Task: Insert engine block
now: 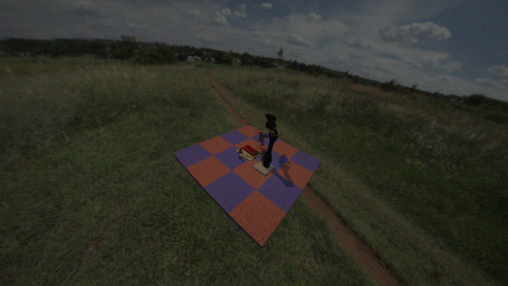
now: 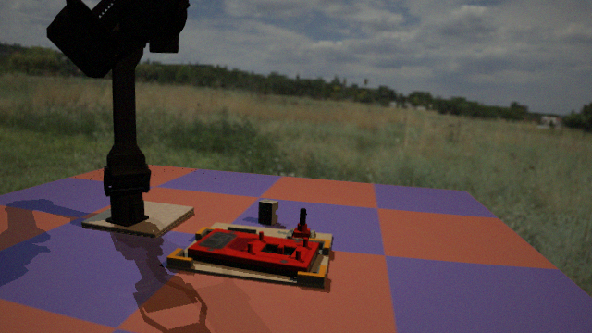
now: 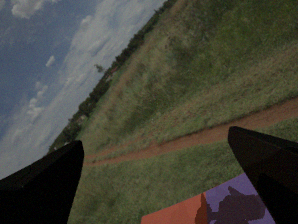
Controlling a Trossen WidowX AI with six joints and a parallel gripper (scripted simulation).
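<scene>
Right now the engine block is 530 mm to the left of my gripper tip, 340 mm below it and 110 mm behind it. Also, from my gripper tip: black lever post (480 mm to the left, 330 mm below, 10 mm behind); then tan fixture plate (370 mm to the left, 360 mm below, 50 mm behind).
</scene>
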